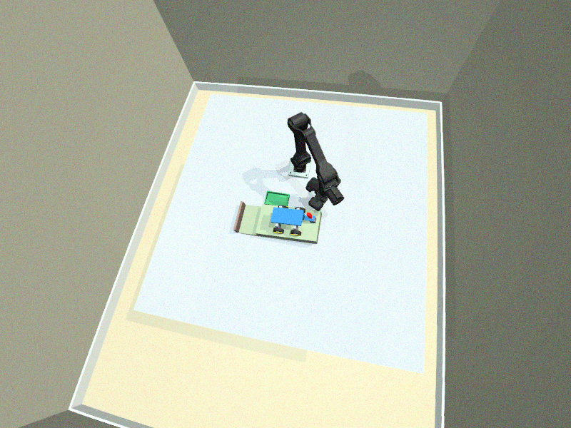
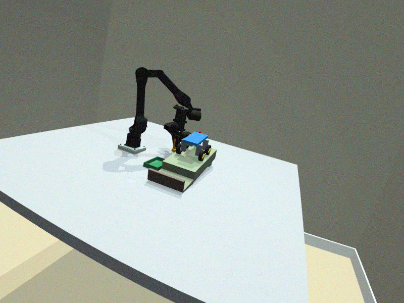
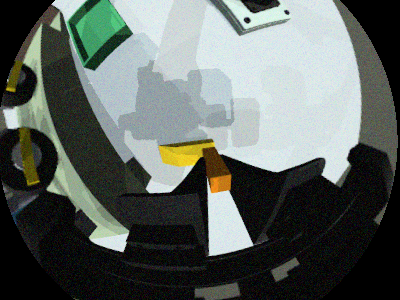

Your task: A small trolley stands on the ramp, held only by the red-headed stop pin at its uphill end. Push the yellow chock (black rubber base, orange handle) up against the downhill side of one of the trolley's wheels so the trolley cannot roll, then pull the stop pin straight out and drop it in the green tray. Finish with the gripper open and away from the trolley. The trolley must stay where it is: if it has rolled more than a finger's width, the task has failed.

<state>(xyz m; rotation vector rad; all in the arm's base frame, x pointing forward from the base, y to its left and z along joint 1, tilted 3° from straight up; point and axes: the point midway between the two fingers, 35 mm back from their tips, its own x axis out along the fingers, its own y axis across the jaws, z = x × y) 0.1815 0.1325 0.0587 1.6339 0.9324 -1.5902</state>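
The green tray is 10 mm ahead of my gripper tip, 240 mm to the right of it and 40 mm below it. Also, from my gripper tip: yellow chock 20 mm ahead, 10 mm to the right, 10 mm below; then red-headed stop pin 130 mm ahead, 60 mm to the right, 90 mm above; then green ramp 140 mm ahead, 160 mm to the right, 10 mm above.
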